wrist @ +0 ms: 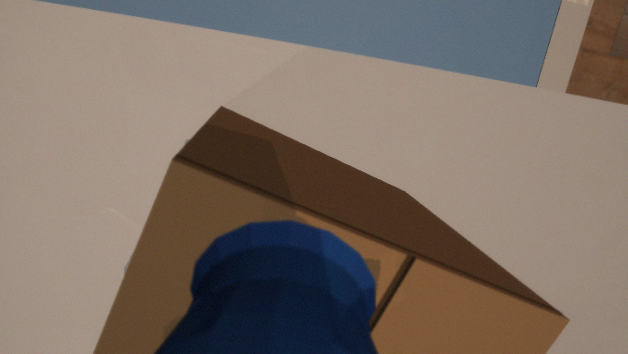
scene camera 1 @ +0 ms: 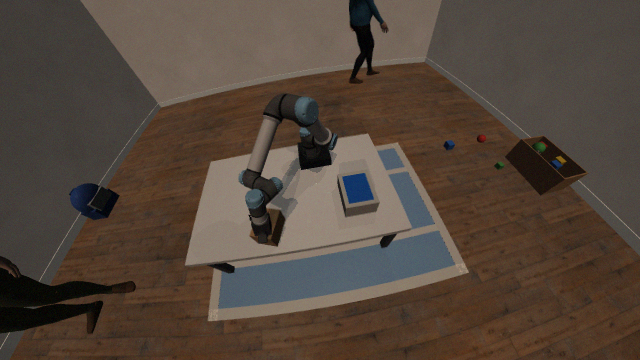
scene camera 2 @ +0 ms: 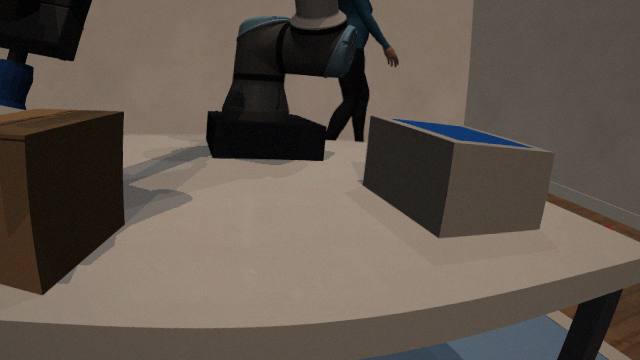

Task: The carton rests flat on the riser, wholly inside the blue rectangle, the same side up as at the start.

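Pixels of known places: hand, its tool point: (wrist: 283, 300) (scene camera 2: 5, 105); arm's base, origin of its link: (scene camera 1: 311, 151) (scene camera 2: 254, 117).
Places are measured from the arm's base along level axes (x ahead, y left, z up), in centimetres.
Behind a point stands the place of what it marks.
The brown carton (scene camera 1: 277, 223) {x 55.8, y -25.4, z 3.5 cm} (scene camera 2: 75, 200) {x 58.9, y -26.4, z -1.2 cm} (wrist: 450, 305) {x 62.3, y -36.3, z 5.8 cm} stands flat on the table near its front edge, with a dark seam across its top. My gripper, a blue suction cup (scene camera 1: 262, 240) {x 63.7, y -31.1, z 7.8 cm} (scene camera 2: 12, 104) (wrist: 285, 265), is low over the carton's top, near the front edge of that top in the wrist view. In scene camera 2 the cup's lip appears slightly above the top face, apart from it and holding nothing. The arm hides part of the carton in scene camera 1. The grey riser (scene camera 1: 360, 207) {x 54.0, y 23.1, z 2.5 cm} (scene camera 2: 495, 190) {x 54.0, y 22.7, z -1.1 cm} stands at the right, with the blue rectangle (scene camera 1: 358, 188) {x 42.4, y 24.8, z 4.8 cm} (scene camera 2: 465, 134) {x 44.1, y 23.5, z 4.8 cm} on its top.
The white table (scene camera 1: 305, 225) {x 55.0, y -10.8, z -7.3 cm} (scene camera 2: 250, 250) {x 55.3, y -8.9, z -7.2 cm} (wrist: 75, 125) {x 63.6, y -20.9, z -7.2 cm} bears the carton, riser and arm base (scene camera 1: 314, 156) {x 7.3, y 1.8, z 2.0 cm} (scene camera 2: 265, 140) {x 10.0, y 0.9, z -3.4 cm}. A striped rug (scene camera 1: 330, 277) lies below. A person (scene camera 1: 364, 40) is behind the table; another person's legs (scene camera 1: 60, 290) show at the left. A toy box (scene camera 1: 535, 167) is at the right.
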